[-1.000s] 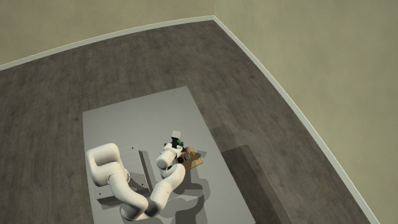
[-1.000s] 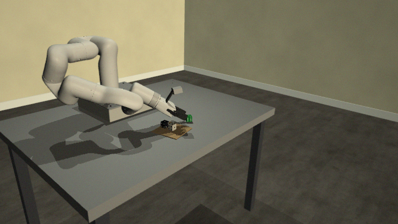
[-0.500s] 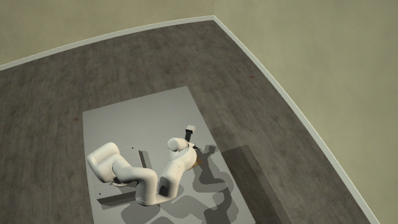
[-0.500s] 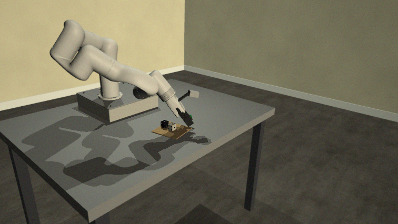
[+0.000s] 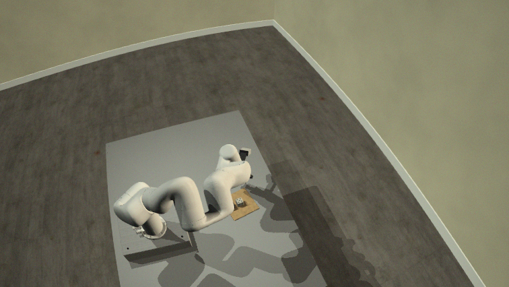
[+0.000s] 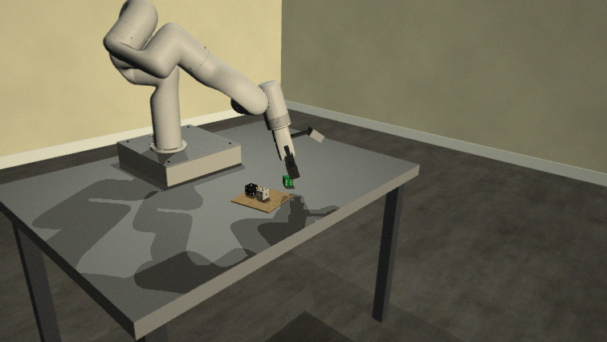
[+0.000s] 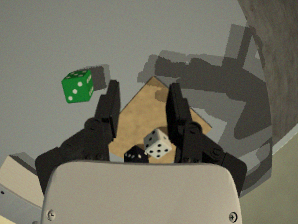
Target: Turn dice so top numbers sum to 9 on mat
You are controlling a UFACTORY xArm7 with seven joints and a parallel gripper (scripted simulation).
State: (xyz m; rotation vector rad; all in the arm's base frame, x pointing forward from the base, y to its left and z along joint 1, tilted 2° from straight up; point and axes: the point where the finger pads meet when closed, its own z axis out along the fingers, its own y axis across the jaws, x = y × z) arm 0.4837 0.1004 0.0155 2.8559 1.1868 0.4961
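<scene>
The green die is 70 mm below my hand, 50 mm to the left of it and 50 mm behind it. Round my hand: black die (90 mm to the right, 90 mm behind, 60 mm below); white die (90 mm to the right, 60 mm below, 50 mm behind); tan mat (90 mm to the right, 80 mm below, 50 mm behind).
</scene>
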